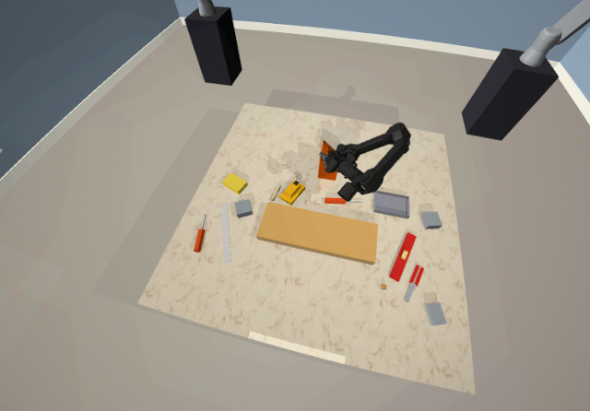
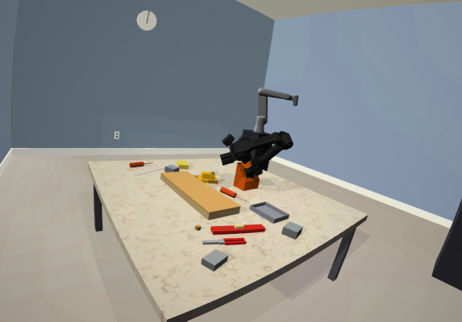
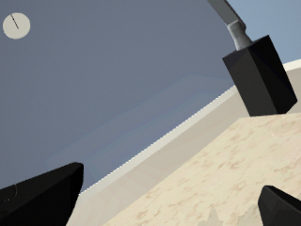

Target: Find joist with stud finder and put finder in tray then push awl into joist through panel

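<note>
My gripper tip is now 21 cm above the square light, 11 cm to the left of it and 4 cm short of it. From my gripper tip the other things lie so: yellow stud finder: 22 cm below, 12 cm to the right, 6 cm ahead; then grey tray: 36 cm to the left, 25 cm below, 2 cm ahead; then awl: 26 cm below, 20 cm to the right, 6 cm ahead.
</note>
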